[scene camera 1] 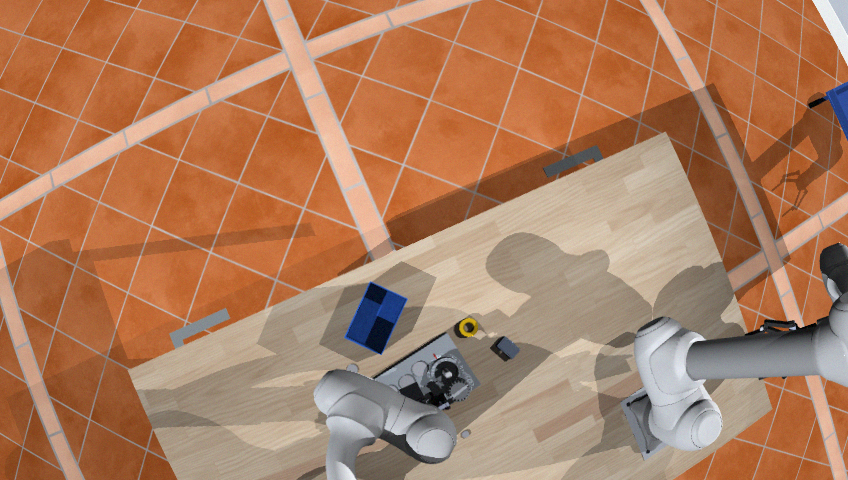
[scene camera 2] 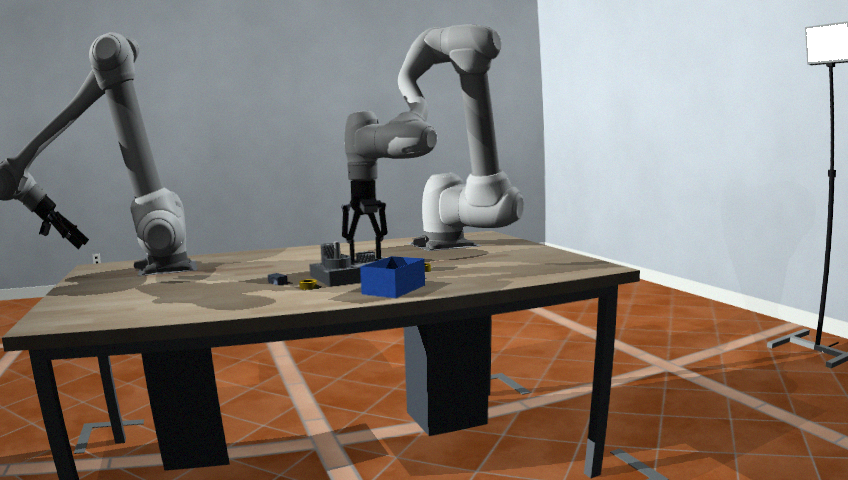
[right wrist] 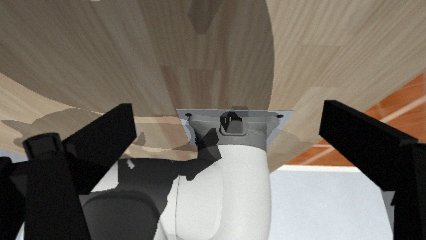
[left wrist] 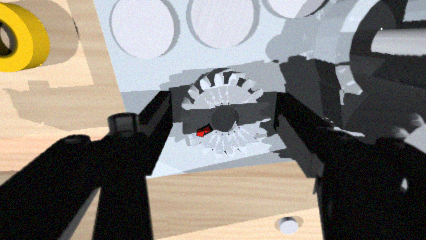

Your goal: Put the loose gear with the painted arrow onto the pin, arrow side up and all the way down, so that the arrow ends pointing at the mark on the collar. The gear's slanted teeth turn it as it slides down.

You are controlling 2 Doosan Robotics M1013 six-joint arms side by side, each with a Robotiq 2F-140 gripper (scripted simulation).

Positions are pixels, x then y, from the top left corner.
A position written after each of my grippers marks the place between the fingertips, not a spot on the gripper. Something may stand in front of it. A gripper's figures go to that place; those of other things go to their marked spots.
Labels:
My left gripper (scene camera 2: 365,259) is 190 cm from the lens. My right gripper (scene camera 2: 83,244) is 223 cm from the lens. A blue bin (scene camera 2: 392,277) is 158 cm from the lens. A grey base plate (scene camera 2: 335,269) is 179 cm from the lens. The marked spots on the grey base plate and the blue bin are 26 cm apart.

